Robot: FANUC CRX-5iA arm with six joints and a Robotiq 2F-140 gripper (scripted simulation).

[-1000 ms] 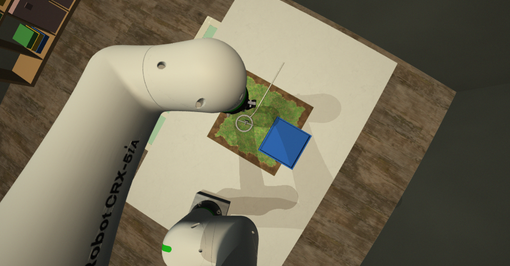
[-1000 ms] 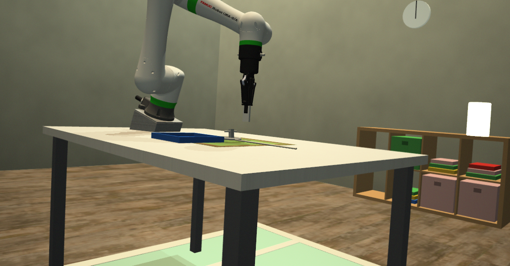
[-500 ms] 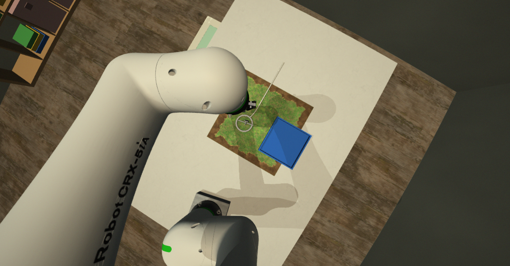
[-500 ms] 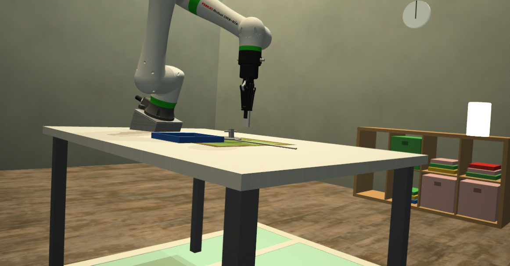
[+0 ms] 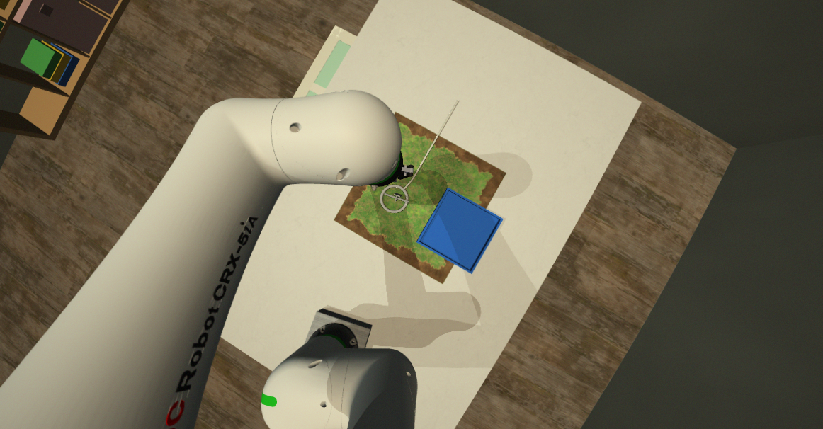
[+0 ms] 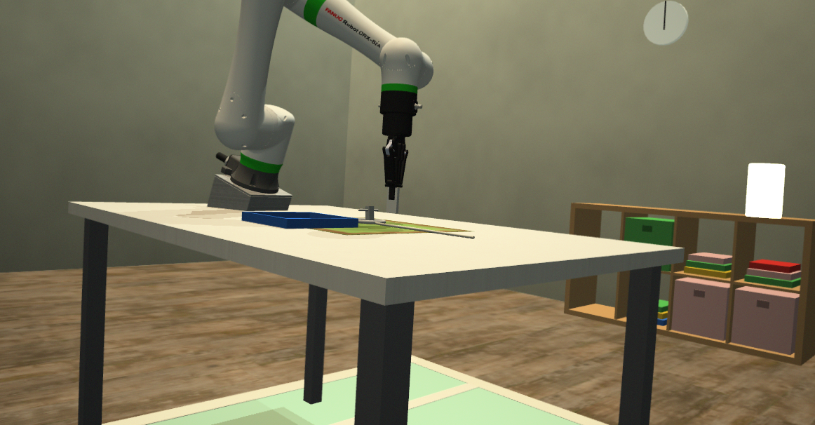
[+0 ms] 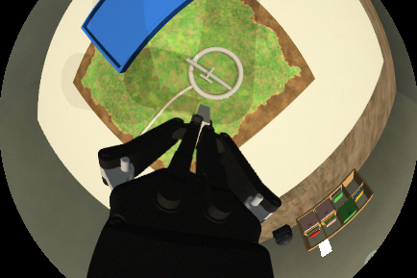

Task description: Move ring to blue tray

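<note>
My hand is 50 mm past the short grey stake, 30 mm to the left of it and 40 mm above it. From my hand the other things lie so: blue tray: 80 mm behind, 240 mm to the right, 50 mm below; then grass mat: 30 mm behind, 90 mm to the right, 80 mm below; then ring: 60 mm behind, 20 mm to the right, 60 mm below.
</note>
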